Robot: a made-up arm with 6 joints. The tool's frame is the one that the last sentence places.
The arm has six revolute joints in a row. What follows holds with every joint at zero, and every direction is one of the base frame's. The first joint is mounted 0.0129 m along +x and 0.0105 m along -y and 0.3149 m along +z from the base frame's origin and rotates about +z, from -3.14 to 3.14 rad. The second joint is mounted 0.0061 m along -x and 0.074 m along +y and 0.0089 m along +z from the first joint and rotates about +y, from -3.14 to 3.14 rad. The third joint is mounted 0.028 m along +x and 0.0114 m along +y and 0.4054 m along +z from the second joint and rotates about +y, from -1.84 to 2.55 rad. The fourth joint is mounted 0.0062 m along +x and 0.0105 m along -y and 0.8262 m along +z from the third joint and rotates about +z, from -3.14 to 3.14 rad. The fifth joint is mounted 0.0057 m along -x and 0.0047 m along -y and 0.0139 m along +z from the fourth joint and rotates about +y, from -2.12 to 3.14 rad. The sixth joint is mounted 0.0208 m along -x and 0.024 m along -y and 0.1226 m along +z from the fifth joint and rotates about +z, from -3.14 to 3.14 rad. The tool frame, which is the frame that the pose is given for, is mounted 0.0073 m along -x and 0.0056 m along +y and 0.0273 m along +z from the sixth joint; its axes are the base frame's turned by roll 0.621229, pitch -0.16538 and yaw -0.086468 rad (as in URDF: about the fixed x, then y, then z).
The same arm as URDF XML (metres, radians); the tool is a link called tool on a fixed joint. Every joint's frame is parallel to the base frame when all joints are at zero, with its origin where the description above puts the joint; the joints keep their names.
<robot name="arm">
<joint name="joint 1" type="revolute"><parent link="base"/><child link="link1"/><origin xyz="0.0129 -0.0105 0.3149" rpy="0 0 0"/><axis xyz="0 0 1"/><limit lower="-3.14" upper="3.14"/></joint>
<joint name="joint 2" type="revolute"><parent link="link1"/><child link="link2"/><origin xyz="-0.0061 0.074 0.0089" rpy="0 0 0"/><axis xyz="0 1 0"/><limit lower="-3.14" upper="3.14"/></joint>
<joint name="joint 3" type="revolute"><parent link="link2"/><child link="link3"/><origin xyz="0.028 0.0114 0.4054" rpy="0 0 0"/><axis xyz="0 1 0"/><limit lower="-1.84" upper="2.55"/></joint>
<joint name="joint 4" type="revolute"><parent link="link3"/><child link="link4"/><origin xyz="0.0062 -0.0105 0.8262" rpy="0 0 0"/><axis xyz="0 0 1"/><limit lower="-3.14" upper="3.14"/></joint>
<joint name="joint 5" type="revolute"><parent link="link4"/><child link="link5"/><origin xyz="-0.0057 -0.0047 0.0139" rpy="0 0 0"/><axis xyz="0 1 0"/><limit lower="-2.12" upper="3.14"/></joint>
<joint name="joint 6" type="revolute"><parent link="link5"/><child link="link6"/><origin xyz="-0.0208 -0.024 0.1226" rpy="0 0 0"/><axis xyz="0 0 1"/><limit lower="-3.14" upper="3.14"/></joint>
<joint name="tool_joint" type="fixed"><parent link="link6"/><child link="tool"/><origin xyz="-0.0073 0.0056 0.0273" rpy="0.6212 -0.1654 -0.0865"/></joint>
<link name="base"/>
<link name="link1"/>
<link name="link2"/>
<link name="link3"/>
<link name="link4"/>
<link name="link5"/>
<link name="link6"/>
<link name="tool"/>
</robot>

